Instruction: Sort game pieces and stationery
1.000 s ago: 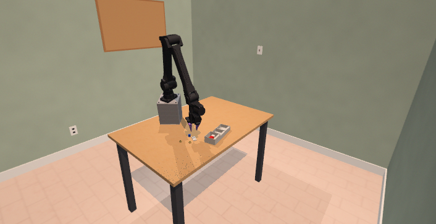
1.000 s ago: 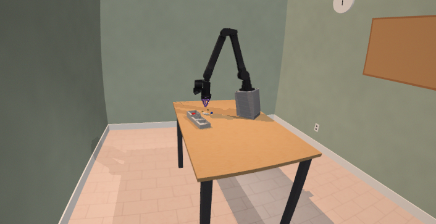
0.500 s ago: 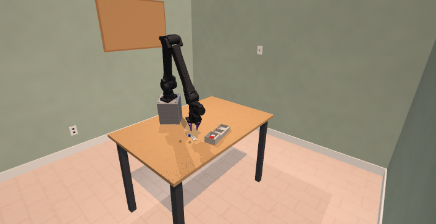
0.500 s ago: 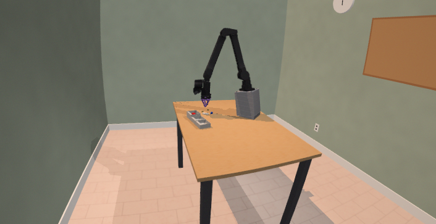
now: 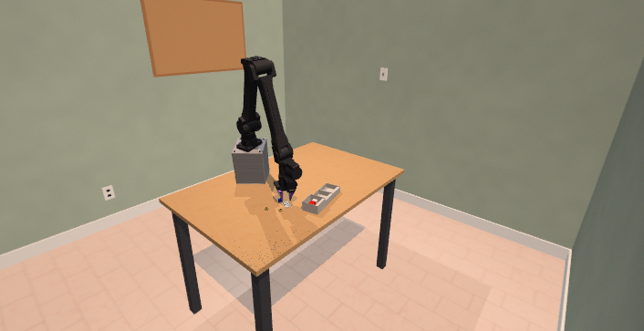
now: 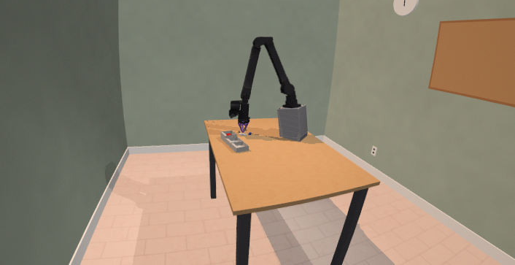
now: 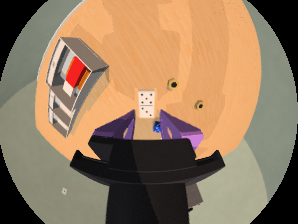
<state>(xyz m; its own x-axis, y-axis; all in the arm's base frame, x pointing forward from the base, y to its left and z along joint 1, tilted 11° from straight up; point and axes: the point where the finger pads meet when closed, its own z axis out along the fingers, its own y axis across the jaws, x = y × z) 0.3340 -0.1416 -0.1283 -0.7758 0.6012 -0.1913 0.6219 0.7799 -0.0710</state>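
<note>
Right now the white domino is 30 mm below my hand. Round my hand: red piece: 120 mm ahead, 50 mm to the left, 10 mm below; blue piece: 50 mm behind, 20 mm below, 10 mm to the left; orange block: 120 mm ahead, 40 mm to the left, 20 mm below.
</note>
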